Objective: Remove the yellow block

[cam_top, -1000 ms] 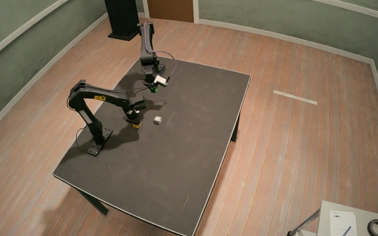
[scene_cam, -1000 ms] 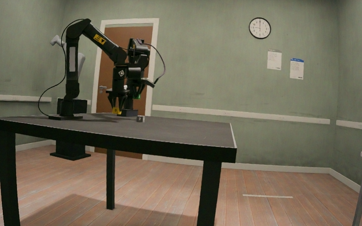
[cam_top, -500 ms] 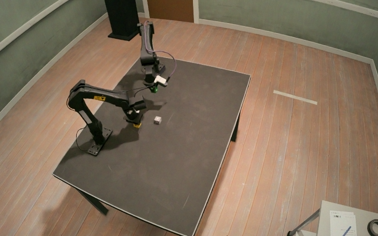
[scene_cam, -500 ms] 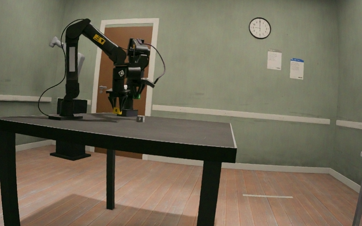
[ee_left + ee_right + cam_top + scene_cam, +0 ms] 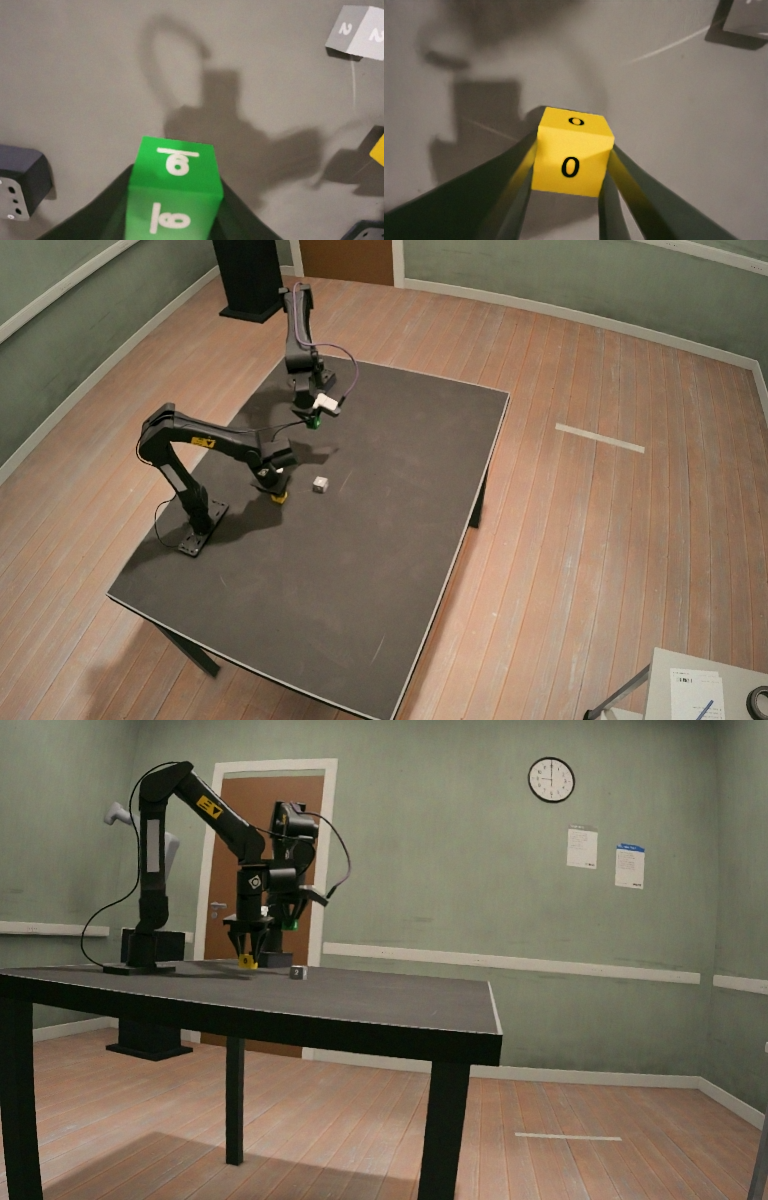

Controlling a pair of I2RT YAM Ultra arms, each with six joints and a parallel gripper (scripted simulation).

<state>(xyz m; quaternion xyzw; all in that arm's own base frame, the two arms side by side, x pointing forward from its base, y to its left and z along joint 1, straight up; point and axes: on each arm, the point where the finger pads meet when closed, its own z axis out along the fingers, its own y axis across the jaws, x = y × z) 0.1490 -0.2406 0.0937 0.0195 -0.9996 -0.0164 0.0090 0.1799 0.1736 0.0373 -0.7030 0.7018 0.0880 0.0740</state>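
My right gripper is now 22 cm to the right of the green block and 9 cm below it. Also, from my right hand: yellow block 1 cm below.
Now: left hand right at the green block. Also, from my left hand: yellow block: 22 cm to the right, 9 cm below.
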